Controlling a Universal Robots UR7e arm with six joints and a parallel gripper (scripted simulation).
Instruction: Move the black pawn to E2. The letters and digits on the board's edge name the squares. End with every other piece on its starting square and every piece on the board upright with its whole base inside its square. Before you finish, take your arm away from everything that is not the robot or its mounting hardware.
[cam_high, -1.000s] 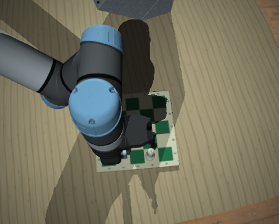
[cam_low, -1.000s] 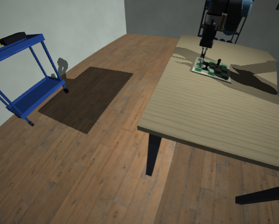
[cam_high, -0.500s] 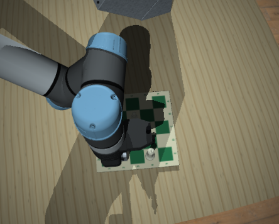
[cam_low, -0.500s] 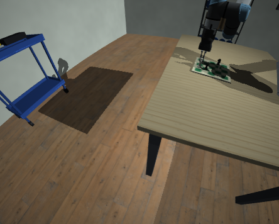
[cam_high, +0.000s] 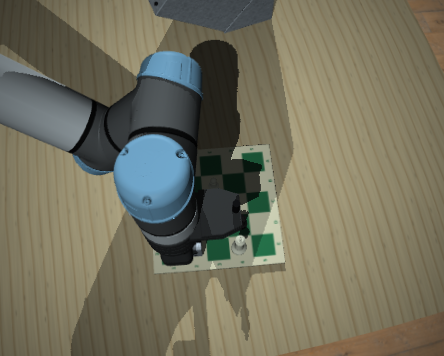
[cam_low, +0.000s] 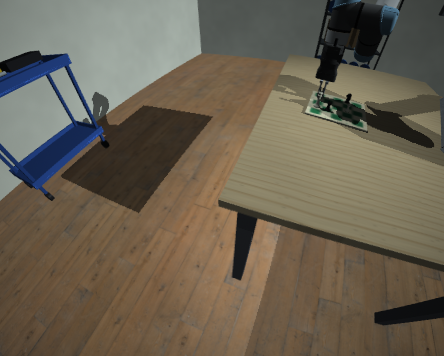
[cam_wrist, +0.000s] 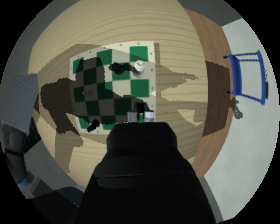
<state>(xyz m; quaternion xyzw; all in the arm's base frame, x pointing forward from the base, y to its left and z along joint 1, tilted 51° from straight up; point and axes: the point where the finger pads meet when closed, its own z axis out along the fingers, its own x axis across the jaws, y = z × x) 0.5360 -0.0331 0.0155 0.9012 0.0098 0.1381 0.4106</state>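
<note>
Now: hand 1 cm above the small black piece. From my hand the other things lie so: white chess piece: 7 cm to the left, 1 cm ahead; chessboard: 7 cm behind, 4 cm to the left, 3 cm below.
</note>
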